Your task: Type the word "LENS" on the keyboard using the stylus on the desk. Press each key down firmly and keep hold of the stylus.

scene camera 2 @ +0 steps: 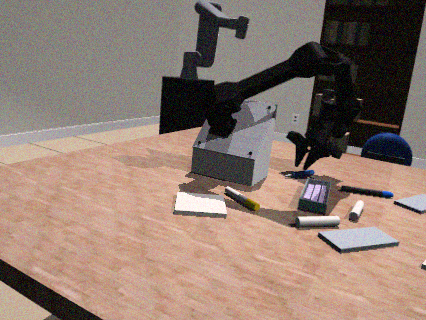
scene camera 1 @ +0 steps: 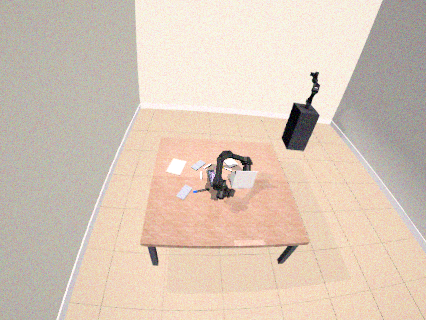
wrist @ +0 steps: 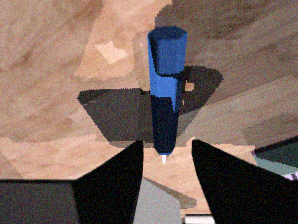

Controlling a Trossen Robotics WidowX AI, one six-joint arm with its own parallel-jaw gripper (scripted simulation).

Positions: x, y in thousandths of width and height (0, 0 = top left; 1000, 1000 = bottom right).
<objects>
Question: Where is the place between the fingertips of my gripper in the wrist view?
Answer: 562, 654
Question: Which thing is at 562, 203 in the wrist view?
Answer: A blue stylus.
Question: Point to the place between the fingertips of my gripper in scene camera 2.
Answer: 703, 527
</objects>
